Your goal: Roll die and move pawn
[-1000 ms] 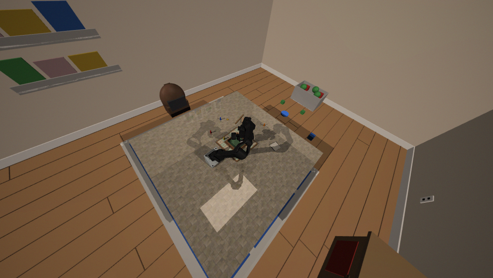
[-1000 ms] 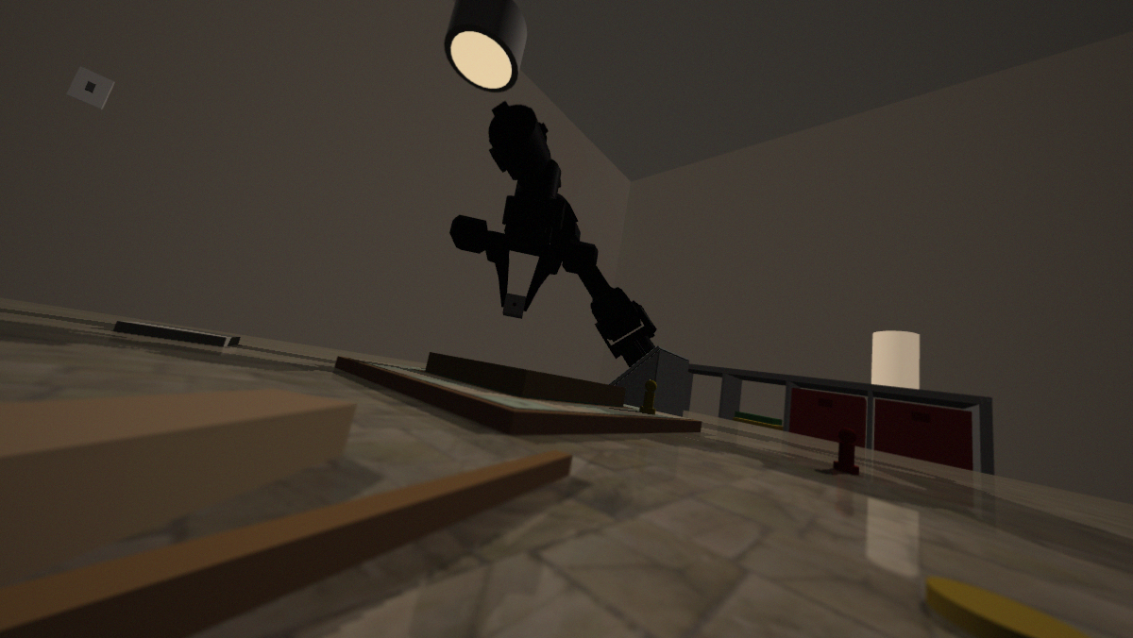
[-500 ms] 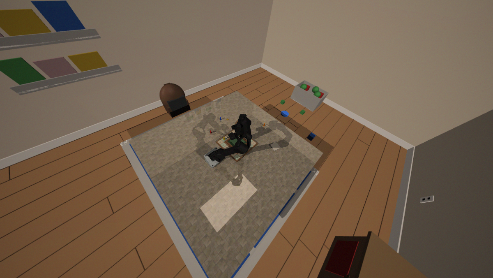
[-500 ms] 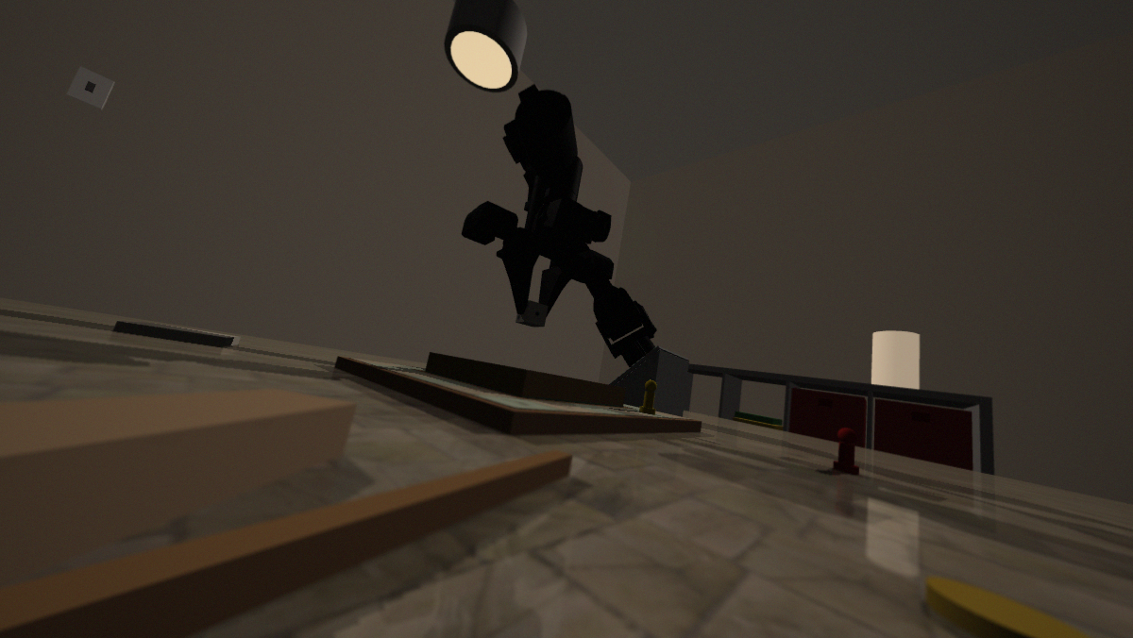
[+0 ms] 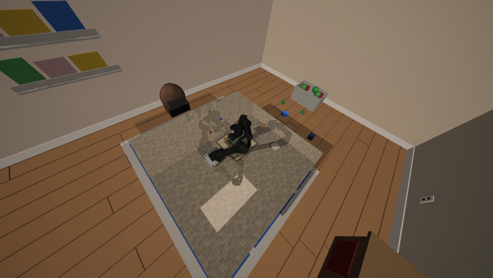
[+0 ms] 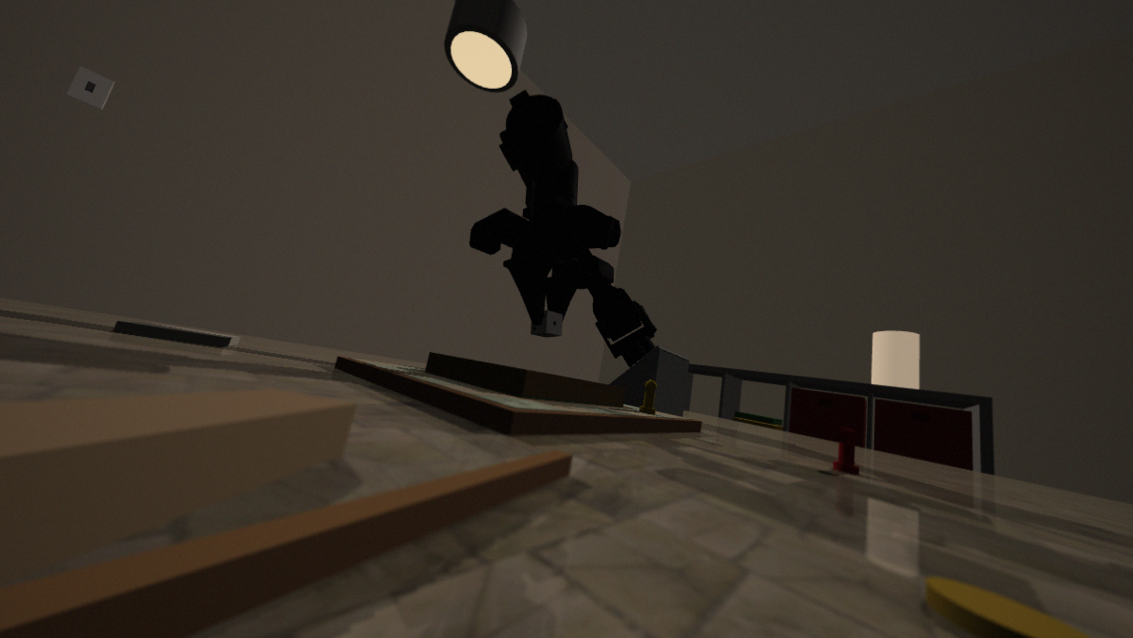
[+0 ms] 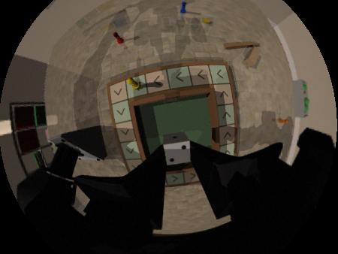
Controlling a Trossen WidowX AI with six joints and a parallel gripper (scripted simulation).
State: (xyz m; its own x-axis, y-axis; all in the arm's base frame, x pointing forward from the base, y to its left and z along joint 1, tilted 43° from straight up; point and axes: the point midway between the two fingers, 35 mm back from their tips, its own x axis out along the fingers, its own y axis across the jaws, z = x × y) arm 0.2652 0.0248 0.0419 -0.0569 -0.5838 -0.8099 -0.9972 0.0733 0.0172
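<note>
The yellow pawn lies 110 mm to the left of my gripper tip, 60 mm below it and 60 mm behind it. From my gripper tip the other things lie so: white die: right at my gripper tip; green dice tray: 80 mm below, 10 mm to the right, 10 mm ahead; red pawn: 260 mm to the left, 100 mm behind, 70 mm below.
</note>
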